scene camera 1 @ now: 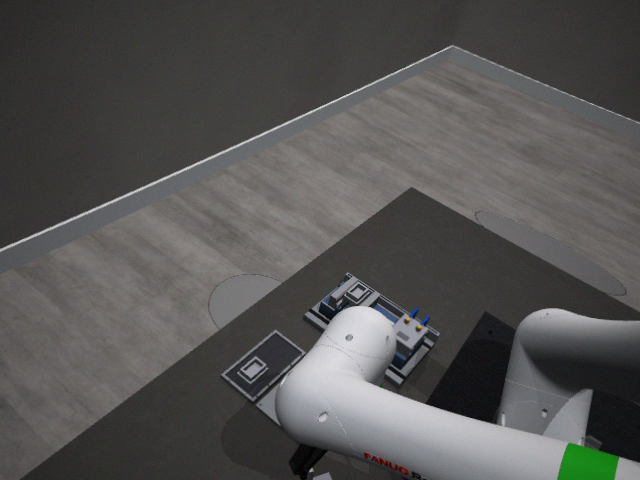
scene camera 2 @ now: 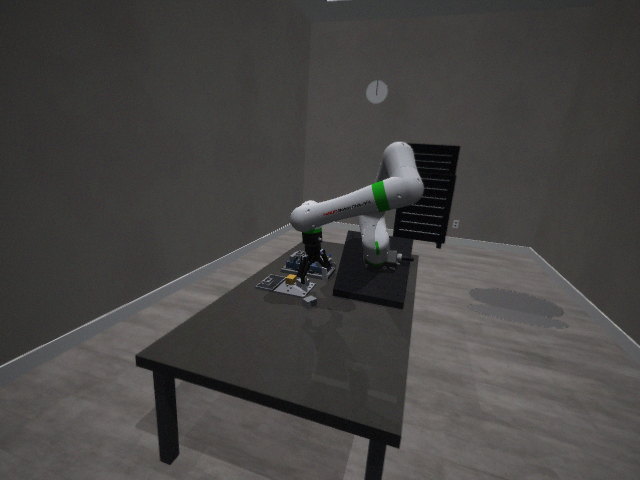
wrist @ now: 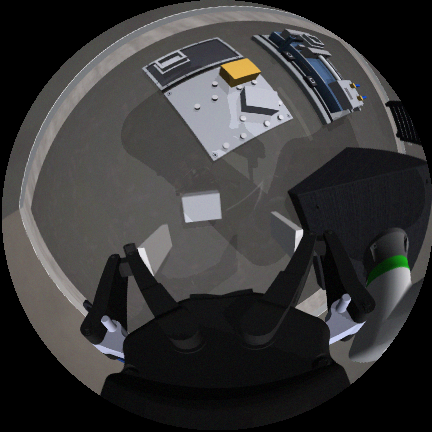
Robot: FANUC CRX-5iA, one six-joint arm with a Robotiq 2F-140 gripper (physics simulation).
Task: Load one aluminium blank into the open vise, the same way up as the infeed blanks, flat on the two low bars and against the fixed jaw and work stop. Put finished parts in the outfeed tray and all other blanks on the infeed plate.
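Places are measured from the arm's base along level axes (x right, y ahead, z up), in metres.
Pixels of known places: gripper, between the fingertips: (scene camera 1: 338, 471) (scene camera 2: 315, 285) (wrist: 219, 229); arm's base, origin of its link: (scene camera 2: 377, 259) (wrist: 386, 251).
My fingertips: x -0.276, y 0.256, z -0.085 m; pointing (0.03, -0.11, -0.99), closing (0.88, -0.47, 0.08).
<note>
Ahead of a thing's pixels: the offset from my fingertips to its middle.
My gripper (wrist: 219, 229) (scene camera 2: 314, 277) is open and empty above the table. A loose aluminium blank @[dz -0.086, dx -0.013, dy +0.020 m] (wrist: 201, 206) (scene camera 2: 309, 302) lies on the table beyond the fingertips in the wrist view, outside the infeed plate. The infeed plate @[dz -0.100, dx +0.146, dy +0.152 m] (wrist: 190, 120) (scene camera 1: 265, 407) holds another aluminium blank @[dz -0.078, dx +0.180, dy +0.122 m] (wrist: 260, 99) and a yellow block @[dz -0.078, dx +0.191, dy +0.196 m] (wrist: 240, 71) (scene camera 2: 291, 279) among its pins. The outfeed tray (wrist: 215, 49) (scene camera 1: 282, 352) holds a pocketed part @[dz -0.080, dx +0.105, dy +0.297 m] (wrist: 171, 61) (scene camera 1: 253, 368). The vise @[dz -0.054, dx +0.423, dy +0.166 m] (wrist: 348, 91) (scene camera 1: 409, 333) has a similar pocketed part @[dz -0.006, dx +0.421, dy +0.229 m] (wrist: 314, 40) (scene camera 1: 357, 292) at one end; the arm partly hides it in scene camera 1.
The black base plate (wrist: 360, 185) (scene camera 2: 361, 286) under the arm stands to the right in the wrist view. The arm (scene camera 1: 361, 392) (scene camera 2: 346, 206) reaches over the vise and infeed area. A black slatted cabinet (scene camera 2: 439, 193) stands behind the table.
</note>
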